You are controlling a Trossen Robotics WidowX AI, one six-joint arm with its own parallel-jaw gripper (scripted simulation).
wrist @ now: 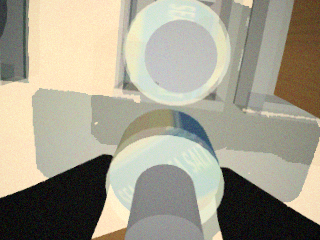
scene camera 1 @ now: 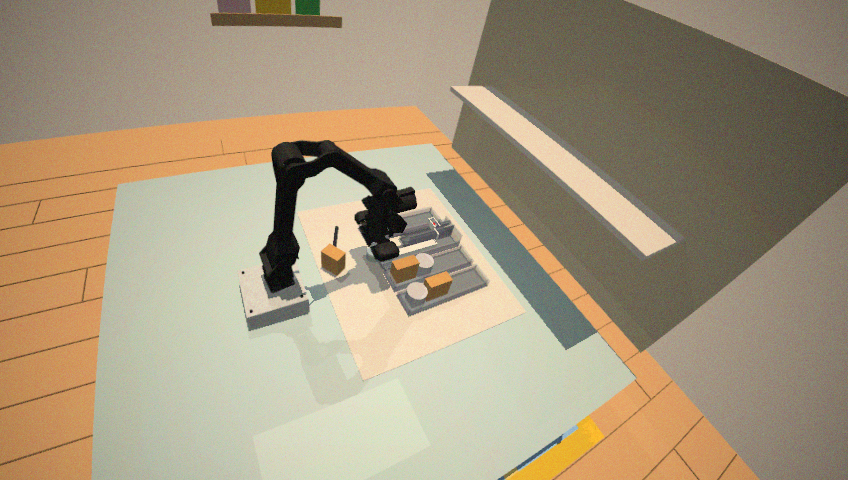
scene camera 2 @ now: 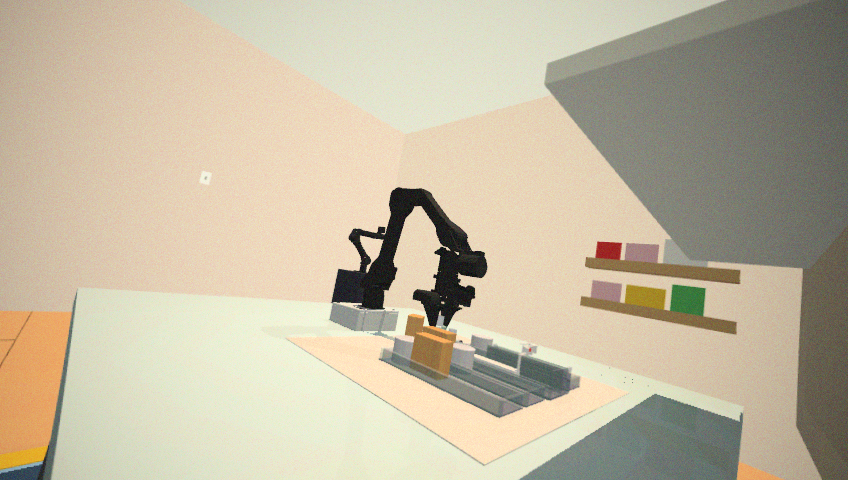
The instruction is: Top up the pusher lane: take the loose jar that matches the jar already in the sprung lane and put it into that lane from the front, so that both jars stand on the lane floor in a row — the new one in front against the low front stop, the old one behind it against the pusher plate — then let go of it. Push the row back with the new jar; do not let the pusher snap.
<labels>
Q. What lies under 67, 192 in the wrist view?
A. My gripper.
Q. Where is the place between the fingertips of my gripper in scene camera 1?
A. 373, 253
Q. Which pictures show my gripper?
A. The wrist view, scene camera 1 and scene camera 2: all of them.
</labels>
